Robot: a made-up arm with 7 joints.
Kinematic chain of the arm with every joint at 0, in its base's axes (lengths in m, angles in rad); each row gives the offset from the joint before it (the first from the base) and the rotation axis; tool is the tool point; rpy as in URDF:
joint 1: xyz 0 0 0 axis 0.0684 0.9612 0.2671
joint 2: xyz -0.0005 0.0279 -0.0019 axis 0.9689 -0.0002 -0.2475
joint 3: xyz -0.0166 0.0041 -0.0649 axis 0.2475 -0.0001 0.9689
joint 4: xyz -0.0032 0 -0.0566 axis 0.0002 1 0
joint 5: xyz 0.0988 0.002 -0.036 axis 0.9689 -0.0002 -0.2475
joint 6: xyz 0.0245 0 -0.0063 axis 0.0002 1 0
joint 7: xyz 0.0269 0 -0.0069 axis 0.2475 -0.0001 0.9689
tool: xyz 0 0 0 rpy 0 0.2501 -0.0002
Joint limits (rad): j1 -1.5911..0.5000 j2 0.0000..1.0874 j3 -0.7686..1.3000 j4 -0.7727..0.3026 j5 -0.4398..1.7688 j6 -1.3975..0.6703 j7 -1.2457..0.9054
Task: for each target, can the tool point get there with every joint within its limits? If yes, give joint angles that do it. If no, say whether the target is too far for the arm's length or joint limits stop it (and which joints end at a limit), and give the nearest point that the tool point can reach.
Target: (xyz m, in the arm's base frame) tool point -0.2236 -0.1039 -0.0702
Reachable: no: joint limits stop it (at a limit: joint 1, joint 3, joint 4, joint 5, joint 6) | nearest point -0.0562 -0.0650 -0.1953 | short by 0.213 m
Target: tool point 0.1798 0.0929 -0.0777
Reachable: yes | joints -0.3313 0.7274 0.0597 -0.0491 1.0753 -0.5381 -0.7496
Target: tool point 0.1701 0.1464 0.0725
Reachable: yes | joints -0.9740 0.7514 0.6140 0.0475 0.6666 -0.4023 -0.0178
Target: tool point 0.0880 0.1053 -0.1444
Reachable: yes | joints 0.2067 0.9051 -0.1915 0.0177 0.1826 -1.2069 -0.6396
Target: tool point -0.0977 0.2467 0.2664
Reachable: no: too far | nearest point 0.0030 0.1782 0.1347 | short by 0.179 m
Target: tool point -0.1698 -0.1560 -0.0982
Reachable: no: joint limits stop it (at a limit: joint 1, joint 2, joint 3, joint 4, joint 5, joint 6) | nearest point -0.0516 -0.0741 -0.1920 | short by 0.172 m
